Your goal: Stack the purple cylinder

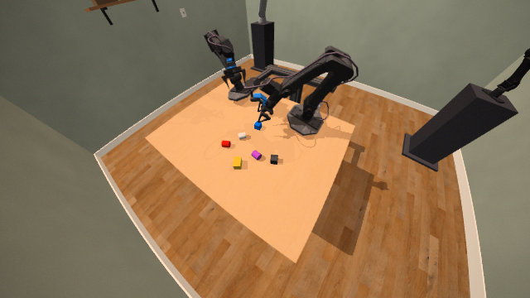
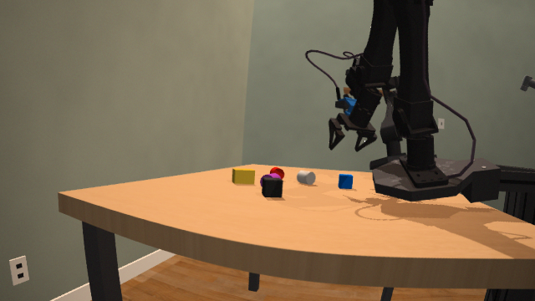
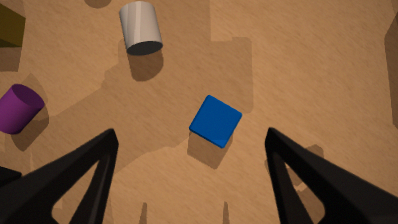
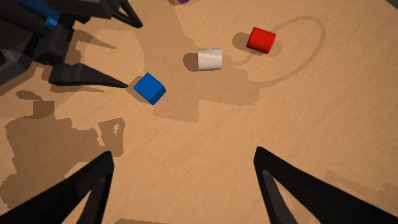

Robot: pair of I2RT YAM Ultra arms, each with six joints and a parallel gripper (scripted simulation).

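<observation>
Right now my left hand is 180 mm short of the purple cylinder, 120 mm to the right of it and 100 mm above it. From my left hand the other things lie so: blue cube (10 mm behind, 20 mm to the right, 100 mm below); white cylinder (120 mm ahead, 50 mm to the right, 100 mm below); red cylinder (220 mm ahead, 80 mm to the right, 100 mm below).
</observation>
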